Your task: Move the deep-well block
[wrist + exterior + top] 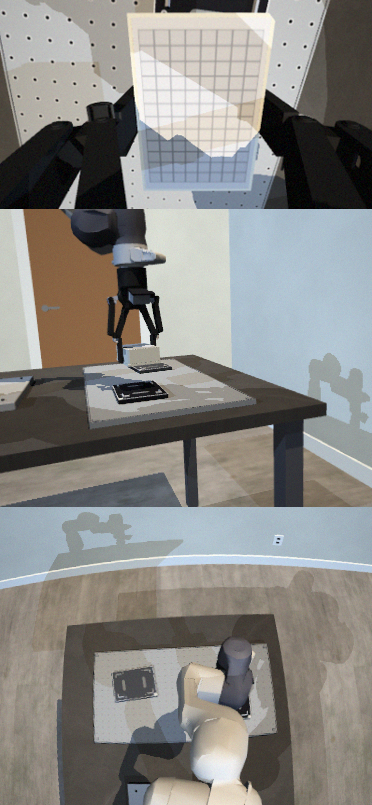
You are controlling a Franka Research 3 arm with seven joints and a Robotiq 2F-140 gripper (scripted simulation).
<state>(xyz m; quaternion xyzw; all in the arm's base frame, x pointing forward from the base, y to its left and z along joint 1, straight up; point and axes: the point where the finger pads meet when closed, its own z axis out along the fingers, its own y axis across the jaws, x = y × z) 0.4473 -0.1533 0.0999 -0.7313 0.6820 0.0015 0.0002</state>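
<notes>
Now: hand 310 mm to the right of the black plate nest, 100 mm short of it and 100 mm above it. Round my hand: A1 mark: 100 mm to the right, 100 mm below, 70 mm behind; then 96-well deep-well block: 10 mm below.
</notes>
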